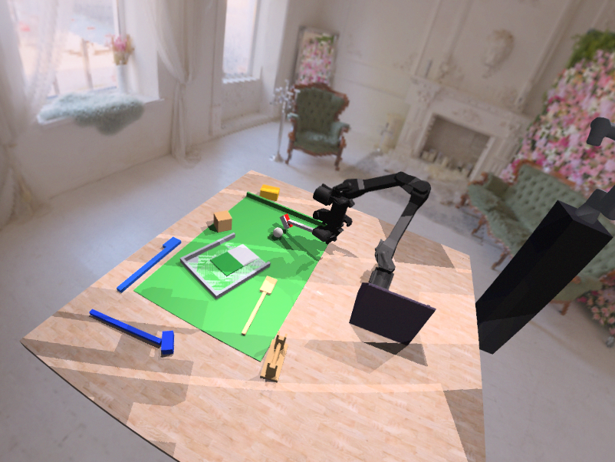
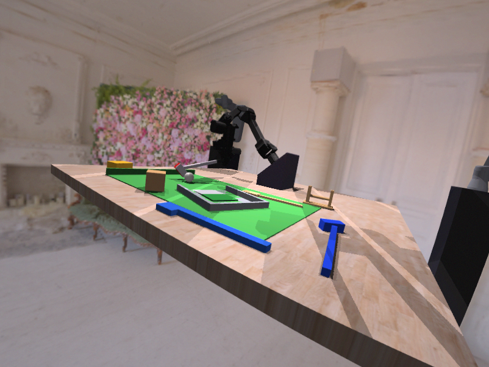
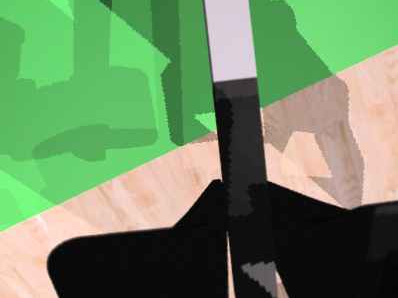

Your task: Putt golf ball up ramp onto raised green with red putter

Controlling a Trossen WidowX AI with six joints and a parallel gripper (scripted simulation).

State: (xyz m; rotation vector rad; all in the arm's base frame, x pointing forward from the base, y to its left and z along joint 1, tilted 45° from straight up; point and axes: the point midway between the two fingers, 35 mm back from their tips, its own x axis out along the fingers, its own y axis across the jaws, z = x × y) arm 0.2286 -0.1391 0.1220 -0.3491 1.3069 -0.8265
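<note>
My gripper tip is now 11 cm short of the red putter and 4 cm to the left of it. Round my gripper tip: wooden rack 50 cm to the left, 5 cm below, 2 cm behind; then white golf ball 22 cm ahead, 6 cm below, 1 cm to the right.
</note>
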